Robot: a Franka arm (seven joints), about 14 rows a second.
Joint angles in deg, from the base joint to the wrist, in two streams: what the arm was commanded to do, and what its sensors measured. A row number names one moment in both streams.
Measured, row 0:
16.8 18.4 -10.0 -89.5 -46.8 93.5 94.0
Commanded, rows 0 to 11:
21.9 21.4 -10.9 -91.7 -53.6 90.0 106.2
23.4 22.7 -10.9 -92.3 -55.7 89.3 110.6
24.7 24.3 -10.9 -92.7 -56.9 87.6 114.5
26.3 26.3 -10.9 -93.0 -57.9 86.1 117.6
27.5 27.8 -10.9 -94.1 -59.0 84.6 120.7
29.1 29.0 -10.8 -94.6 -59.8 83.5 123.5
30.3 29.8 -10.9 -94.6 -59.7 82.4 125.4
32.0 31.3 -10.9 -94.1 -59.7 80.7 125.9
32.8 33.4 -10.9 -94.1 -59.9 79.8 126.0
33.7 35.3 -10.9 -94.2 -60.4 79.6 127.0
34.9 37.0 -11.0 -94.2 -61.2 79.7 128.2
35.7 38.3 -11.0 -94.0 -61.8 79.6 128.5
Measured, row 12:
33.7 35.1 -10.2 -94.7 -59.5 81.2 126.5
